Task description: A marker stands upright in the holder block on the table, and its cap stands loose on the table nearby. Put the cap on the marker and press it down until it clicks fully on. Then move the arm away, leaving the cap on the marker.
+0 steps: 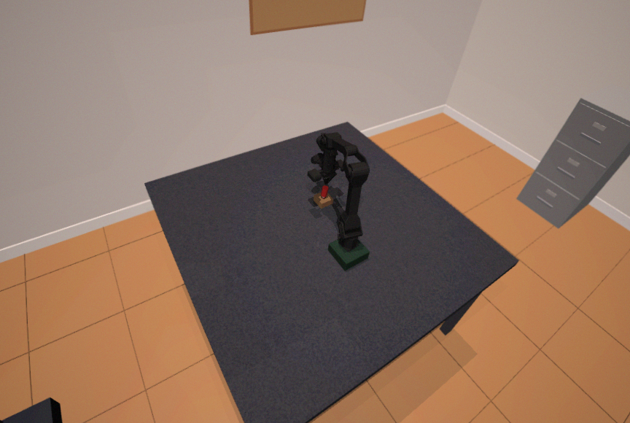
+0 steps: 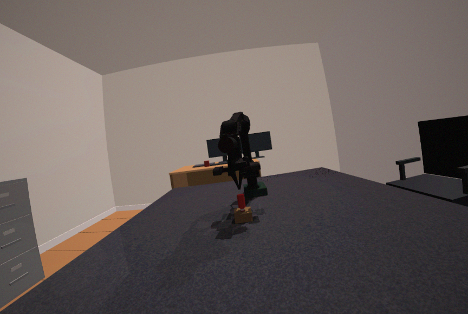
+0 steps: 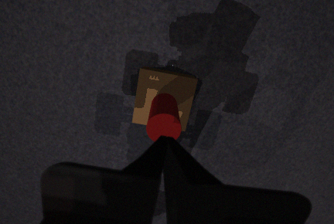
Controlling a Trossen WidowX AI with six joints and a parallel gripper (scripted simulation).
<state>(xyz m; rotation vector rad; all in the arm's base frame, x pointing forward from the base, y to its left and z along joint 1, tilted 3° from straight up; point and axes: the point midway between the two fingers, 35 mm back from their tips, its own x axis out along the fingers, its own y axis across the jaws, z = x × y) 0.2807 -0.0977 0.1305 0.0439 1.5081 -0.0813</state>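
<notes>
Right now my gripper tip is 5 cm above the red cap. The rest, counted from my gripper tip: holder block: 11 cm below.
</notes>
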